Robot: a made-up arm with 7 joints.
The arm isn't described. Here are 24 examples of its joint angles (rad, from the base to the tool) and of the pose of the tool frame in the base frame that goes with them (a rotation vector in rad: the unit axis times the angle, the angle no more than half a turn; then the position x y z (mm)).
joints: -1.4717 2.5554 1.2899 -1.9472 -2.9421 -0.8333 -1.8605
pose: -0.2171 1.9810 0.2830 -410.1 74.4 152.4
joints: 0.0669 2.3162 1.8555 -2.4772 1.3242 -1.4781 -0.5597
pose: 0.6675 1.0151 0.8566 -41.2 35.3 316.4
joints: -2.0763 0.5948 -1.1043 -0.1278 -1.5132 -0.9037 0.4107
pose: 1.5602 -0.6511 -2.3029 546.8 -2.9 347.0
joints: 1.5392 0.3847 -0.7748 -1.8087 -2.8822 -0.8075 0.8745
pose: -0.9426 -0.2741 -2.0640 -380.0 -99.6 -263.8
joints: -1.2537 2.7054 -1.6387 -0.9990 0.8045 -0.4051 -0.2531
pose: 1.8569 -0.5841 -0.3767 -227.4 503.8 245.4
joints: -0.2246 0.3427 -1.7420 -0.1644 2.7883 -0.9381 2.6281
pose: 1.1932 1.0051 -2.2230 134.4 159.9 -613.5
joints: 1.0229 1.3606 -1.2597 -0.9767 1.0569 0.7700 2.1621
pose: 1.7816 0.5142 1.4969 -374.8 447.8 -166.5
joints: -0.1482 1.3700 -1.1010 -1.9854 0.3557 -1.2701 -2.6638
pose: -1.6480 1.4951 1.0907 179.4 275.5 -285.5
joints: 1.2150 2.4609 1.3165 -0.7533 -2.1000 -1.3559 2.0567
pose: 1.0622 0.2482 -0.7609 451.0 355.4 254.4
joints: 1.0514 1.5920 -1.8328 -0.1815 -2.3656 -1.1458 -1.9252
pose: 2.4609 1.2411 -0.5729 -236.1 596.5 92.6
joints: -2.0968 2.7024 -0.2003 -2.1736 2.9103 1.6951 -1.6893
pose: 1.2026 -0.8536 -2.2739 -276.2 187.3 207.1
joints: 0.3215 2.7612 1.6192 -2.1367 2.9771 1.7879 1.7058
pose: 0.4053 0.1007 0.1433 114.7 -122.8 364.4
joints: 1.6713 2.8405 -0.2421 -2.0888 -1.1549 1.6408 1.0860
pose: 0.8967 -0.8187 -2.1008 185.7 322.0 -178.3
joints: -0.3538 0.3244 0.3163 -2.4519 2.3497 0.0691 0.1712
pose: -2.5461 -1.2772 0.2391 279.5 112.2 -127.4
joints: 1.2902 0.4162 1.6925 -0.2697 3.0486 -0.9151 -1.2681
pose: -1.3796 0.0029 -1.8611 -614.2 173.2 -114.4
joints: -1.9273 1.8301 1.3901 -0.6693 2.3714 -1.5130 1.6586
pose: 0.5203 -1.0672 0.5088 -115.5 589.3 203.4
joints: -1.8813 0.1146 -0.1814 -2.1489 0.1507 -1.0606 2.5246
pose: 1.7724 -0.5180 2.1633 191.8 -221.5 270.0
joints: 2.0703 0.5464 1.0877 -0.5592 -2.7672 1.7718 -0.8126
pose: 0.2740 -1.4845 0.9928 -546.8 159.3 292.7
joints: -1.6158 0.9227 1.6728 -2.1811 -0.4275 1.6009 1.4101
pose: 1.3432 1.0252 -1.7323 111.2 358.9 108.2
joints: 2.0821 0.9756 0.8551 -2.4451 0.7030 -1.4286 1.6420
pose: -1.3998 -1.3151 0.4492 -158.7 286.9 23.5
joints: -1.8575 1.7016 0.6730 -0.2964 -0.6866 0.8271 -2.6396
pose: 1.3397 0.4166 -0.8308 63.0 569.5 302.9
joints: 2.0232 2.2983 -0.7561 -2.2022 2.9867 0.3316 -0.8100
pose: -0.0814 1.3846 0.9210 -129.2 363.4 -19.1
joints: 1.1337 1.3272 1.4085 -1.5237 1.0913 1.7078 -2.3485
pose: 0.3404 0.5344 -1.6014 0.9 511.0 133.2
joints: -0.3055 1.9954 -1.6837 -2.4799 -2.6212 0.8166 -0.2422
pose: -1.3020 0.7245 1.4842 35.3 304.4 -93.4
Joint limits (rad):
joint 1: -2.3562..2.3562
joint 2: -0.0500..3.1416
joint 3: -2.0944..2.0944
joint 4: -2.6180..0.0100
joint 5: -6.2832..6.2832
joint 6: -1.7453..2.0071
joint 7: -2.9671..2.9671
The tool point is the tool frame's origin. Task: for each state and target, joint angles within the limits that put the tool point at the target. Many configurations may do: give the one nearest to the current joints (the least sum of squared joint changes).
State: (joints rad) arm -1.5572 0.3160 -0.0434 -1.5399 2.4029 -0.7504 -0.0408
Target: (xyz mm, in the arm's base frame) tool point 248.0 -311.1 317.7
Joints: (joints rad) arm -1.9653 0.0270 -0.1863 -1.6271 2.4029 -0.7504 -0.0408
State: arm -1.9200 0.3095 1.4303 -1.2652 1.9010 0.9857 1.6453
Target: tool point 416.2 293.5 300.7
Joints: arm -1.9186 0.6207 1.4505 -1.1104 1.9010 0.9857 1.6453
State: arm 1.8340 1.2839 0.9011 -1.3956 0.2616 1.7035 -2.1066
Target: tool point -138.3 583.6 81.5
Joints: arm 1.7598 1.4241 0.8727 -0.9944 0.2616 1.7035 -2.1066
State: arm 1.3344 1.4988 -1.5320 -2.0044 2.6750 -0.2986 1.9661
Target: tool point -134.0 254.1 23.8
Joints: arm 1.2650 2.0947 -1.4584 -2.6161 2.6750 -0.2986 1.9661
